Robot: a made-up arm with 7 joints. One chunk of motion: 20 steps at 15 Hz.
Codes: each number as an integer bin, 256 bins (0 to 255) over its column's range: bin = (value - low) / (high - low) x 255, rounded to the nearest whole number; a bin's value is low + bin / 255 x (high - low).
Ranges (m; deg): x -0.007..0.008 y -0.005..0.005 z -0.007..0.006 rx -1..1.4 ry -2.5..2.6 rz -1..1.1
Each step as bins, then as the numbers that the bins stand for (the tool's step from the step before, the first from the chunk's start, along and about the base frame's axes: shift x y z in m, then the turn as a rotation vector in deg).
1 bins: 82 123 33 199 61 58
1 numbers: -0.00218 -0.00018 -0.00532 0.873 -1.280 -0.522
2 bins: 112 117 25 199 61 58
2 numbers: -0.00041 -0.00041 -0.00573 0.873 -1.280 -0.522
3 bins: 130 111 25 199 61 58
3 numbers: 0.00065 -0.00065 -0.00573 0.873 -1.280 -0.522
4 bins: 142 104 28 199 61 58
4 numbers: 0.00135 -0.00092 -0.00557 0.873 -1.280 -0.522
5 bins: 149 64 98 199 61 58
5 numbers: 0.00176 -0.00249 -0.00200 0.873 -1.280 -0.522
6 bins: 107 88 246 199 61 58
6 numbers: -0.00071 -0.00155 0.00554 0.873 -1.280 -0.522
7 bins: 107 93 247 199 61 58
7 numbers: -0.00071 -0.00135 0.00559 0.873 -1.280 -0.522
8 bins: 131 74 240 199 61 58
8 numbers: 0.00071 -0.00210 0.00524 0.873 -1.280 -0.522
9 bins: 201 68 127 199 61 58
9 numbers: 0.00482 -0.00233 -0.00053 0.873 -1.280 -0.522
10 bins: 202 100 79 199 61 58
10 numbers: 0.00488 -0.00108 -0.00297 0.873 -1.280 -0.522
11 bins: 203 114 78 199 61 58
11 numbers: 0.00494 -0.00053 -0.00302 0.873 -1.280 -0.522
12 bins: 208 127 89 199 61 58
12 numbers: 0.00524 -0.00002 -0.00246 0.873 -1.280 -0.522
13 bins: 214 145 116 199 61 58
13 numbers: 0.00559 0.00069 -0.00109 0.873 -1.280 -0.522
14 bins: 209 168 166 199 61 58
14 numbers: 0.00529 0.00159 0.00146 0.873 -1.280 -0.522
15 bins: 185 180 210 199 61 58
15 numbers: 0.00388 0.00206 0.00371 0.873 -1.280 -0.522
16 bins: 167 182 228 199 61 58
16 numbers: 0.00282 0.00214 0.00462 0.873 -1.280 -0.522
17 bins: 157 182 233 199 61 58
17 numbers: 0.00224 0.00214 0.00488 0.873 -1.280 -0.522
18 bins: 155 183 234 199 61 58
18 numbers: 0.00212 0.00218 0.00493 0.873 -1.280 -0.522
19 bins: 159 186 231 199 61 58
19 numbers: 0.00235 0.00229 0.00478 0.873 -1.280 -0.522
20 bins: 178 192 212 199 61 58
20 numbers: 0.00347 0.00253 0.00381 0.873 -1.280 -0.522
